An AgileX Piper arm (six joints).
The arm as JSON. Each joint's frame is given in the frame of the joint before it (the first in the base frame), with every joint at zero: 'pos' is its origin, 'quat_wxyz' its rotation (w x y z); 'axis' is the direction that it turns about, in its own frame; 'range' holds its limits. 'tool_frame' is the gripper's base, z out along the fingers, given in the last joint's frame.
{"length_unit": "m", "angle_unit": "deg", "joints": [
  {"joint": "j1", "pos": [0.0, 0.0, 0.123], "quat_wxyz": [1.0, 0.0, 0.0, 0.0], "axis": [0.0, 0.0, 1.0], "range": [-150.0, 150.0]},
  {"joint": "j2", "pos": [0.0, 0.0, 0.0], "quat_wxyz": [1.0, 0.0, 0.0, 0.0], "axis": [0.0, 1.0, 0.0], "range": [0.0, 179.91]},
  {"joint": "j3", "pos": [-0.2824, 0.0, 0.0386], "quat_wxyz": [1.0, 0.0, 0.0, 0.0], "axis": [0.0, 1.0, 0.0], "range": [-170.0, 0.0]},
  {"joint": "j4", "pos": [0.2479, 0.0, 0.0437], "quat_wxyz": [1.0, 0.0, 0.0, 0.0], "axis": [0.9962, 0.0, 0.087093], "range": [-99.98, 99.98]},
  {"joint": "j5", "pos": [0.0, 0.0, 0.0], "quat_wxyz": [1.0, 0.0, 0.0, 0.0], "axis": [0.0, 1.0, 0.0], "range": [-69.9, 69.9]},
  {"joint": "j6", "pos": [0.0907, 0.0, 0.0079], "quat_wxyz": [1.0, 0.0, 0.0, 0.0], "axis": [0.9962, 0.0, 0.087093], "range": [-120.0, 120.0]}
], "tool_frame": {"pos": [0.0, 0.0, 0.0], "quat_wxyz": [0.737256, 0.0, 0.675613, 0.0]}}
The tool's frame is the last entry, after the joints.
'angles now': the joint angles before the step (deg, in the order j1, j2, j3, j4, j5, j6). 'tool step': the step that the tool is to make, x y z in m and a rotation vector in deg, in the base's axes. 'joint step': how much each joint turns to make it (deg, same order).
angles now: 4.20, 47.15, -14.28, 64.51, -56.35, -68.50
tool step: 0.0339, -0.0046, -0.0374, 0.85, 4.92, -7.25
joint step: 0.00, 19.98, -0.08, -0.65, -11.09, 12.85
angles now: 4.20, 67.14, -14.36, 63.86, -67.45, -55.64
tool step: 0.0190, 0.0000, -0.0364, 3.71, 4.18, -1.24
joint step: -0.30, 13.12, -0.05, -0.64, -1.67, 10.11
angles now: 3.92, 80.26, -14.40, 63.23, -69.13, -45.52
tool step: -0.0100, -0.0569, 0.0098, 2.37, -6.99, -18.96
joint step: -17.10, 1.64, -4.69, 1.59, -0.23, 4.28
